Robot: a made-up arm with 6 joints. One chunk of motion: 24 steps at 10 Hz.
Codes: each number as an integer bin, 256 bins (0 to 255) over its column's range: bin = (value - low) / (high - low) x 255, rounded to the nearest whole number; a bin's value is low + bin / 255 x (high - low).
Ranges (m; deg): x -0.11..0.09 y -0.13..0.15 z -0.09..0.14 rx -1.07..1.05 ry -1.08..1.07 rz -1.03..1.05
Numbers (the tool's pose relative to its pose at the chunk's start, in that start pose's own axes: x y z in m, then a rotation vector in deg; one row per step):
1: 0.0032 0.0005 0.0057 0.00 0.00 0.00
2: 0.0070 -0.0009 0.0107 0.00 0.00 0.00
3: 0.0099 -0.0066 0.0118 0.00 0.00 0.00
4: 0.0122 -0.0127 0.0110 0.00 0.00 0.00
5: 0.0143 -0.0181 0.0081 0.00 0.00 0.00
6: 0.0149 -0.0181 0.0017 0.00 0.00 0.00
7: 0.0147 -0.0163 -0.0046 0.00 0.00 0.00
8: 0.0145 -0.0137 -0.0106 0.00 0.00 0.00
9: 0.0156 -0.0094 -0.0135 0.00 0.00 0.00
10: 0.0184 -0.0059 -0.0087 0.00 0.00 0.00
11: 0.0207 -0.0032 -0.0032 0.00 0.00 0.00
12: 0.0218 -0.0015 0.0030 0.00 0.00 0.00
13: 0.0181 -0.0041 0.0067 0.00 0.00 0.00
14: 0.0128 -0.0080 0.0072 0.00 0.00 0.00
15: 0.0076 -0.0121 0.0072 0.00 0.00 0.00
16: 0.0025 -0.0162 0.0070 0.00 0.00 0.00
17: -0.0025 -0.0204 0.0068 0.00 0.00 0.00
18: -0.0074 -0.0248 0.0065 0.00 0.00 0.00
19: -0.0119 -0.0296 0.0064 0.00 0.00 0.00
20: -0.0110 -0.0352 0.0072 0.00 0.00 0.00
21: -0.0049 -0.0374 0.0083 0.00 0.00 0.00
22: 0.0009 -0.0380 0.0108 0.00 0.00 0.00
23: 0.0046 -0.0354 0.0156 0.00 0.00 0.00
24: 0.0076 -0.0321 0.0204 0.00 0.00 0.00
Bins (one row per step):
1: 144 119 106 129 128 126
2: 149 118 112 129 128 126
3: 153 112 113 129 128 126
4: 156 107 112 129 128 126
5: 158 102 109 129 128 126
6: 159 102 102 129 128 126
7: 159 104 95 129 128 126
8: 159 106 88 129 128 126
9: 160 110 85 129 128 126
10: 164 113 90 129 128 126
11: 167 115 96 129 128 126
12: 168 117 103 129 128 126
13: 163 115 107 129 128 126
14: 157 111 108 129 128 126
15: 150 107 108 129 128 126
16: 143 104 108 129 128 126
17: 137 100 107 129 128 126
18: 131 96 107 129 128 126
19: 125 91 107 129 128 126
20: 126 86 108 129 128 126
21: 134 84 109 129 128 126
22: 141 84 112 129 128 126
23: 146 86 117 129 128 126
24: 150 89 122 129 128 126

